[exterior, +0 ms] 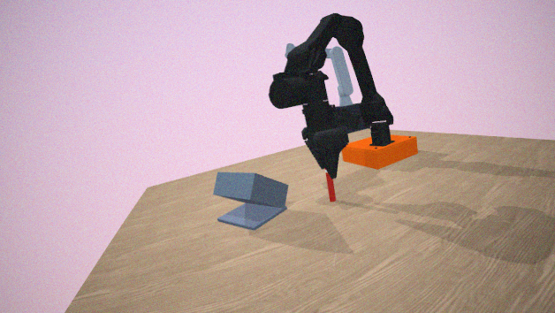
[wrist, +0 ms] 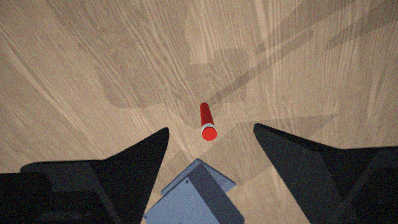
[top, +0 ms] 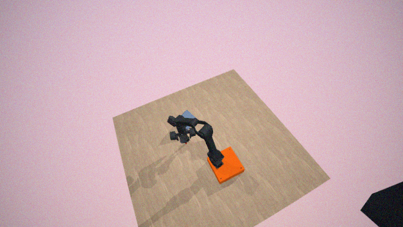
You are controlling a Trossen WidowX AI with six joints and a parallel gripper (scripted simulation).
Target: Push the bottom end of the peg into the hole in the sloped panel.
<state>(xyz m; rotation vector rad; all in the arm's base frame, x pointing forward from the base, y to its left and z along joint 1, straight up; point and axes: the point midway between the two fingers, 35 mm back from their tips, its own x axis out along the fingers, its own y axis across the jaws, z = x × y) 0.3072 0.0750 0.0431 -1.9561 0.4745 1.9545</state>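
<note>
Now: gripper tip 1 cm above the red peg. Round my gripper tip: sloped panel 14 cm ahead, 11 cm to the right, 1 cm below.
</note>
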